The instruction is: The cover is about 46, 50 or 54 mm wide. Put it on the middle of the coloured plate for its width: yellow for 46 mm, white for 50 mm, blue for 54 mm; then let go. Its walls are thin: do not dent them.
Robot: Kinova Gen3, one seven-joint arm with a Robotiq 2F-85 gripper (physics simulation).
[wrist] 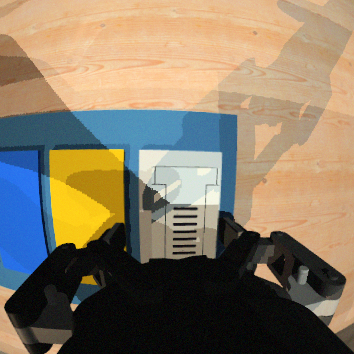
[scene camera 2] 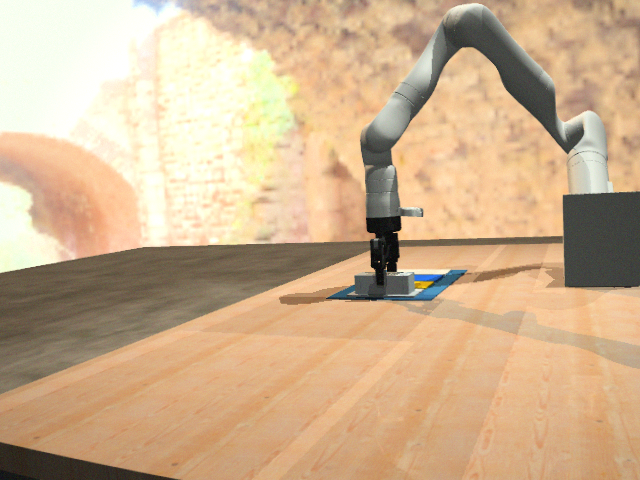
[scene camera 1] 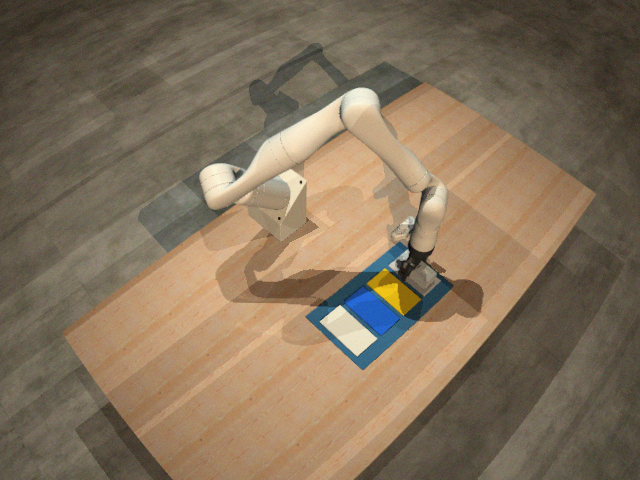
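Pixels of known places: gripper, fingertip midpoint: (wrist: 172,230) (scene camera 2: 387,283) (scene camera 1: 413,270); arm's base, origin of the base link: (scene camera 2: 591,220) (scene camera 1: 277,194).
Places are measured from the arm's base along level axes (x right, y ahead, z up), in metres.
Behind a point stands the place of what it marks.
Observation:
The pale grey cover (scene camera 1: 423,277) @[x -0.069, y 0.487, z -0.088 m] (scene camera 2: 402,284) @[x -0.127, y 0.408, z -0.106 m] (wrist: 185,220) @[x -0.099, y 0.430, z -0.087 m], a low box with dark slots in its top, lies on the light grey plate (wrist: 146,159) @[x -0.074, y 0.379, z -0.127 m] at one end of the mat. My gripper (scene camera 1: 415,269) @[x -0.087, y 0.445, z -0.110 m] (scene camera 2: 386,274) @[x -0.087, y 0.445, z -0.110 m] (wrist: 172,230) @[x -0.087, y 0.445, z -0.110 m] is open and low over the cover. One finger is on each long side, and the near one overlaps the cover's side wall in scene camera 2. Contact cannot be told. The yellow plate (scene camera 1: 395,292) @[x 0.001, y 0.438, z -0.127 m] (scene camera 2: 424,284) @[x -0.013, y 0.371, z -0.127 m] (wrist: 85,200) @[x -0.006, y 0.409, z -0.127 m] is beside it, then the blue plate (scene camera 1: 371,308) @[x 0.088, y 0.411, z -0.127 m] (scene camera 2: 428,277) @[x 0.086, y 0.368, z -0.127 m] (wrist: 20,200) @[x 0.077, y 0.398, z -0.127 m], then the white plate (scene camera 1: 348,330) @[x 0.187, y 0.398, z -0.127 m].
The dark blue mat (scene camera 1: 362,361) @[x 0.242, y 0.485, z -0.131 m] (scene camera 2: 448,284) @[x 0.001, y 0.318, z -0.131 m] (wrist: 150,129) @[x -0.082, y 0.351, z -0.131 m] carries all the plates and lies near one long edge of the wooden table (scene camera 1: 232,372) @[x 0.485, y 0.224, z -0.133 m] (scene camera 2: 284,382) @[x -0.672, y 0.497, z -0.133 m] (wrist: 140,75) @[x -0.080, y 0.293, z -0.133 m]. The arm's base block (scene camera 1: 292,219) @[x 0.007, y 0.061, z -0.065 m] (scene camera 2: 599,242) @[x -0.063, y -0.002, z -0.041 m] stands across the table. Arm shadows fall over the plates.

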